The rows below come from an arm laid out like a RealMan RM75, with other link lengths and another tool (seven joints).
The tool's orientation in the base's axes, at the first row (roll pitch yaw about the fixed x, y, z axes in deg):
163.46, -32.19, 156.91
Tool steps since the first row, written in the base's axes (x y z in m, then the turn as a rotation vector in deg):
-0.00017, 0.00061, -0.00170, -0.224, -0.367, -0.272
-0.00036, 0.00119, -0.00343, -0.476, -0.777, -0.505
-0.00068, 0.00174, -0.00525, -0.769, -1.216, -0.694
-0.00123, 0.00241, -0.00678, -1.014, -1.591, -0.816
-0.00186, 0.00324, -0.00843, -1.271, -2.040, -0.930
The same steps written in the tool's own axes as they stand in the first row. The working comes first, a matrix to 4 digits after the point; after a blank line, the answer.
The tool's axes in the first row as the columns of a matrix, in the base's axes (used below as rounded here):
-0.7785, 0.5155, -0.3581
0.3319, 0.8223, 0.4622
0.5327, 0.2409, -0.8113

-0.00057, 0.00000, 0.00172, -0.092, -0.483, 0.131
-0.00115, -0.00003, 0.00346, -0.156, -1.006, 0.221
-0.00169, -0.00018, 0.00531, -0.175, -1.564, 0.276
-0.00185, -0.00029, 0.00705, -0.173, -2.028, 0.290
-0.00197, -0.00033, 0.00900, -0.183, -2.557, 0.267

